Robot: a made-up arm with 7 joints.
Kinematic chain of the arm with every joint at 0, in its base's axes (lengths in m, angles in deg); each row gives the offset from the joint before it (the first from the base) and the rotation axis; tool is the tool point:
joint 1: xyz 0 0 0 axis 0 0.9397 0.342
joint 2: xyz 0 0 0 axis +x
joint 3: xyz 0 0 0 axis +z
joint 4: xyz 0.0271 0 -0.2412 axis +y
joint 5: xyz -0.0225 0 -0.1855 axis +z
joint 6: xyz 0 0 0 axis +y
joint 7: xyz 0 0 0 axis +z
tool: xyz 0 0 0
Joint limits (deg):
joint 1: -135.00..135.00
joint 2: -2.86..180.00
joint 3: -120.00..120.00
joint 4: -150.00..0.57
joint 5: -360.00..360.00
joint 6: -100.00..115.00
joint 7: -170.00..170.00
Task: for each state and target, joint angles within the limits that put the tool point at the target. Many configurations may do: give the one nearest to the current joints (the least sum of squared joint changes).
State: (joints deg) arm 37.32 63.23 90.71 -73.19 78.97 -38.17 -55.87
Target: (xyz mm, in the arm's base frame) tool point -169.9 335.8 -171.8
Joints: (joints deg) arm 32.37 38.31 88.22 -44.86 78.97 -38.17 -55.87
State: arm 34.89 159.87 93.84 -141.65 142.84 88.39 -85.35
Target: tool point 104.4 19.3 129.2
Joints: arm 40.78 121.51 88.34 -149.89 142.84 88.39 -85.35
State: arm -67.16 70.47 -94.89 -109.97 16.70 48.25 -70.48
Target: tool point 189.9 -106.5 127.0
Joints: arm -110.56 54.50 -66.07 -122.84 16.70 48.25 -70.48
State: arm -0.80 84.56 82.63 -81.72 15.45 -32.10 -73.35
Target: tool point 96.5 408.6 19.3
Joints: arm -19.86 73.87 66.07 -37.41 15.45 -32.10 -73.35
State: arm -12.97 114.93 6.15 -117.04 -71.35 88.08 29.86
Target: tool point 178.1 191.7 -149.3
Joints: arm 4.53 75.89 -23.90 -105.27 -71.35 88.08 29.86
